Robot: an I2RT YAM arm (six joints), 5 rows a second.
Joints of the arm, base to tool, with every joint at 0 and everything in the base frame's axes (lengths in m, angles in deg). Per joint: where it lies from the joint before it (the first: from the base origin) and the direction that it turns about. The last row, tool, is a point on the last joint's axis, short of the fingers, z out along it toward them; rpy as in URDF.
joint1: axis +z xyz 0 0 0.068
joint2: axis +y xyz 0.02 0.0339 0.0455
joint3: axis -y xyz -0.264 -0.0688 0
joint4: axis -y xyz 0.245 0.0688 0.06
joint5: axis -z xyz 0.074 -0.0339 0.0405
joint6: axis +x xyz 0.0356 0 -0.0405
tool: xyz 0 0 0 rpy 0 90 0
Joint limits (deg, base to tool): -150..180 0..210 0..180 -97..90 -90..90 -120..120
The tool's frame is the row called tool.
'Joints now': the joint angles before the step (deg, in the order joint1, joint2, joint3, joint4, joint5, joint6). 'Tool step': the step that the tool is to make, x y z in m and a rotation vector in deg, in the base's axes. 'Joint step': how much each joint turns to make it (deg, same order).
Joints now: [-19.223 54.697 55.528 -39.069 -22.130 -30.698]
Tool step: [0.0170 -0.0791 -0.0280 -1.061 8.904 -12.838]
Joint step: [-16.200 13.181 3.115 0.294 1.002 -6.385]
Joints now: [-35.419 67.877 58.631 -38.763 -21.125 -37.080]
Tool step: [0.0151 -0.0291 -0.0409 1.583 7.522 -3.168]
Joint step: [-2.801 9.154 -0.933 2.502 2.774 -1.818]
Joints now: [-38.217 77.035 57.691 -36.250 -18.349 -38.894]
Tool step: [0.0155 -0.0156 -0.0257 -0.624 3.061 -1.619]
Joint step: [-0.198 6.417 -0.059 4.422 2.775 -0.133]
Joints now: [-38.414 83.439 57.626 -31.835 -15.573 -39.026]
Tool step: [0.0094 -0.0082 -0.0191 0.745 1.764 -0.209]
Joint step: [-0.051 4.397 0.010 2.506 0.520 -0.137]
